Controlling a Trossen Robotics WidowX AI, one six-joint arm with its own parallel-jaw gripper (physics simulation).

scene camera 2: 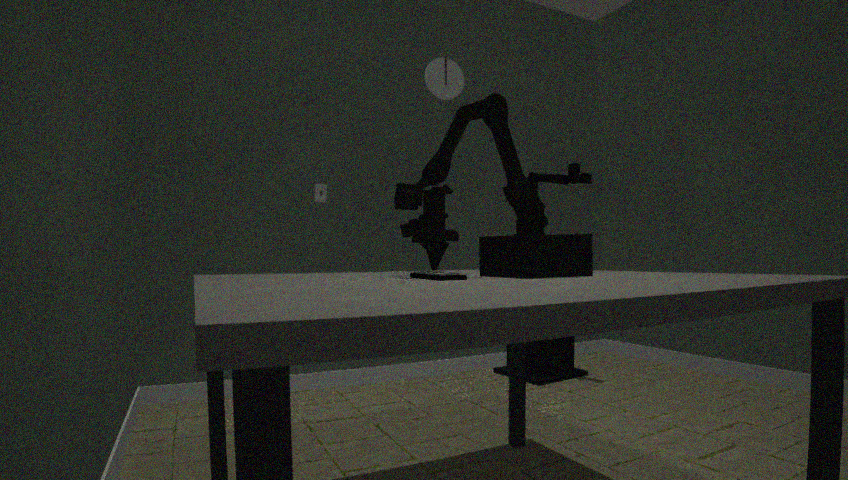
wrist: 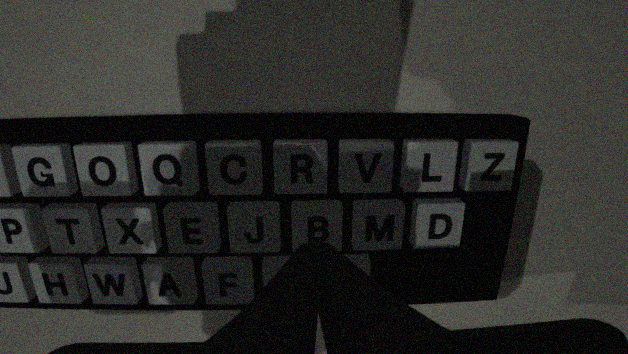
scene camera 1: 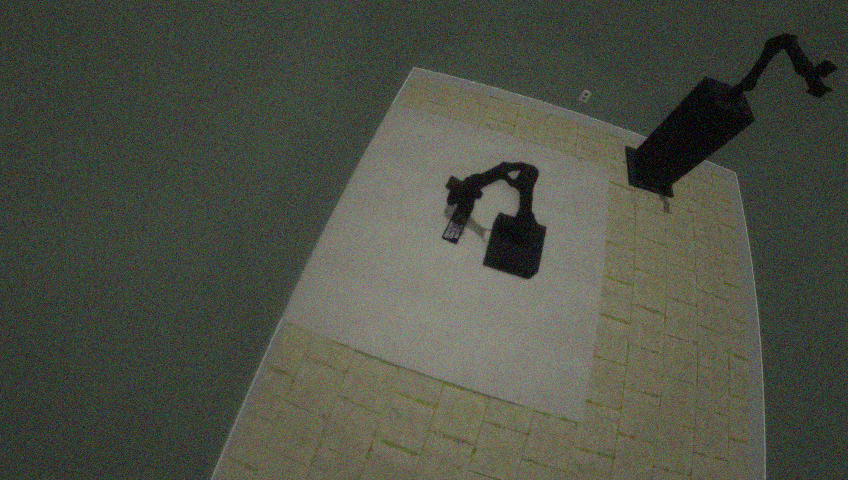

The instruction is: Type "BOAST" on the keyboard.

Path:
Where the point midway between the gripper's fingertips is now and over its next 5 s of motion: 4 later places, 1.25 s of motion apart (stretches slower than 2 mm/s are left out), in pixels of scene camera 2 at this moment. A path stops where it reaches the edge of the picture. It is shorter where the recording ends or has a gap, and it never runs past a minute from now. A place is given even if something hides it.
My gripper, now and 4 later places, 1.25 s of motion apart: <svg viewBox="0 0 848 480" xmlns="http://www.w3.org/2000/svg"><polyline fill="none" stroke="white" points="434,270 431,272 435,266 433,273 446,267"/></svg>

